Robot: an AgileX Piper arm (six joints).
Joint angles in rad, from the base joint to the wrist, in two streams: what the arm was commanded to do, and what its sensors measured. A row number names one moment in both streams.
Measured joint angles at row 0:
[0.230 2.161 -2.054 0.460 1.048 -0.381]
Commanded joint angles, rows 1 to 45:
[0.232 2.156 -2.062 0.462 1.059 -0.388]
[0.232 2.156 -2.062 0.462 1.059 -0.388]
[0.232 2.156 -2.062 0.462 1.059 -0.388]
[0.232 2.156 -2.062 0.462 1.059 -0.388]
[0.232 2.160 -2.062 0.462 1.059 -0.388]
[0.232 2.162 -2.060 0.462 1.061 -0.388]
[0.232 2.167 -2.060 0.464 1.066 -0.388]
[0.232 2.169 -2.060 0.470 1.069 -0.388]
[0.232 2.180 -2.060 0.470 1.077 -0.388]
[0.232 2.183 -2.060 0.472 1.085 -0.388]
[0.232 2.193 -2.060 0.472 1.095 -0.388]
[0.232 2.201 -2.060 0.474 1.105 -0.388]
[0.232 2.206 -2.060 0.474 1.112 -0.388]
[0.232 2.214 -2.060 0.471 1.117 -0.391]
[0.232 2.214 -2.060 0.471 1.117 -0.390]
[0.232 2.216 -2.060 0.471 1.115 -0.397]
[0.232 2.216 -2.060 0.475 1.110 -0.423]
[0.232 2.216 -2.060 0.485 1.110 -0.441]
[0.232 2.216 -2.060 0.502 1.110 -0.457]
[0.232 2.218 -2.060 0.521 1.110 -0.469]
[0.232 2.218 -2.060 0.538 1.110 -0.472]
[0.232 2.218 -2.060 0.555 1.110 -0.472]
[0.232 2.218 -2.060 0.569 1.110 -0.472]
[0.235 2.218 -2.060 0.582 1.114 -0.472]
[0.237 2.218 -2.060 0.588 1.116 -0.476]
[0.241 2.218 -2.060 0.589 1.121 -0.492]
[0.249 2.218 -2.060 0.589 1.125 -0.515]
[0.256 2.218 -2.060 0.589 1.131 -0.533]
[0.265 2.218 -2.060 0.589 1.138 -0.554]
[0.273 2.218 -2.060 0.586 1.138 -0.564]
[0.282 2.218 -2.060 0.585 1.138 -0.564]
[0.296 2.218 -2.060 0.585 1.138 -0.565]
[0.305 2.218 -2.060 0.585 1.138 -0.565]
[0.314 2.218 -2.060 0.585 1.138 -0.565]
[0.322 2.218 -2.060 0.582 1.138 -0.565]
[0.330 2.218 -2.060 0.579 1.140 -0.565]
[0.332 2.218 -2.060 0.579 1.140 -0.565]
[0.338 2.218 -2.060 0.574 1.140 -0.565]
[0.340 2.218 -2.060 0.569 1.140 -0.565]
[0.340 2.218 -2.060 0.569 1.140 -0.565]
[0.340 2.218 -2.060 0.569 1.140 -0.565]
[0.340 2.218 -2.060 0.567 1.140 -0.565]
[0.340 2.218 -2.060 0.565 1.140 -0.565]
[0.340 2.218 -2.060 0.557 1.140 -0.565]
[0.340 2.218 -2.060 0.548 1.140 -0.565]
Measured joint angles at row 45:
[0.336 2.208 -2.066 0.588 1.113 -0.558]
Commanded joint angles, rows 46 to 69:
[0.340 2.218 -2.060 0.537 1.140 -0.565]
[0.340 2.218 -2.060 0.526 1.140 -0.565]
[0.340 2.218 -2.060 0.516 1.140 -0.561]
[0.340 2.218 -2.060 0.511 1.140 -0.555]
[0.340 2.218 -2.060 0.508 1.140 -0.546]
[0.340 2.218 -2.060 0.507 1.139 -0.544]
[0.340 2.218 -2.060 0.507 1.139 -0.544]
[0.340 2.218 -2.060 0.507 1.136 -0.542]
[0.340 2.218 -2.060 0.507 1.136 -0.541]
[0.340 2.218 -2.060 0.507 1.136 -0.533]
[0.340 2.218 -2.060 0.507 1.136 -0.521]
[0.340 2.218 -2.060 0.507 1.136 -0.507]
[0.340 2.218 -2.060 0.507 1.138 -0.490]
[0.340 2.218 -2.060 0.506 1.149 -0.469]
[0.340 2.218 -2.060 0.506 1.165 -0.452]
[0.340 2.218 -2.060 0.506 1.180 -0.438]
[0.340 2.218 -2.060 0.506 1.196 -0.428]
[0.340 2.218 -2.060 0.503 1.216 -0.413]
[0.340 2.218 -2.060 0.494 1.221 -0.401]
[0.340 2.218 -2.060 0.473 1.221 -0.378]
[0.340 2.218 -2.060 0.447 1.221 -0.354]
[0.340 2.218 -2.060 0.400 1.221 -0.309]
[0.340 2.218 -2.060 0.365 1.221 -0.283]
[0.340 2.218 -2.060 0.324 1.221 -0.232]
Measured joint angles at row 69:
[0.337 2.208 -2.066 0.463 1.183 -0.331]
